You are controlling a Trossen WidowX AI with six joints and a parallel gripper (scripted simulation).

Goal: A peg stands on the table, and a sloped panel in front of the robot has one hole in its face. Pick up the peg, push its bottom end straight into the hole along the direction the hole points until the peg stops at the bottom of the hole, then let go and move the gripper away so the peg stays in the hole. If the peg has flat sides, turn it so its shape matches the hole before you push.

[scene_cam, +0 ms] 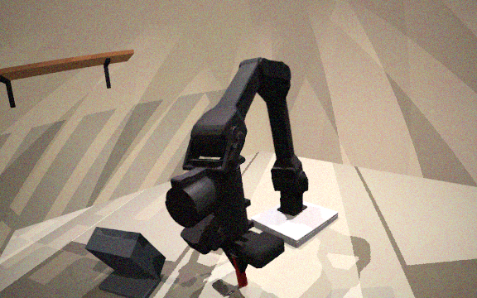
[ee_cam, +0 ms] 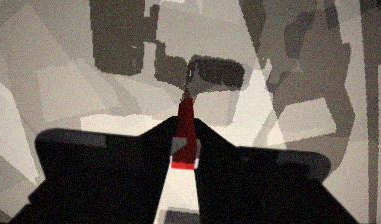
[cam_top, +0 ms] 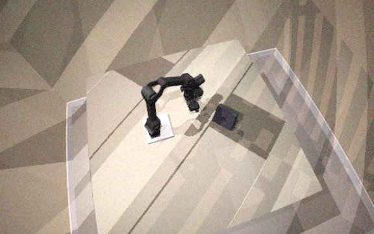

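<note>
Right now my gripper tip is 180 mm to the left of the blue-grey sloped panel, 160 mm short of it and 30 mm below it. The rest, counted from my gripper tip: red peg (20 mm above).
</note>
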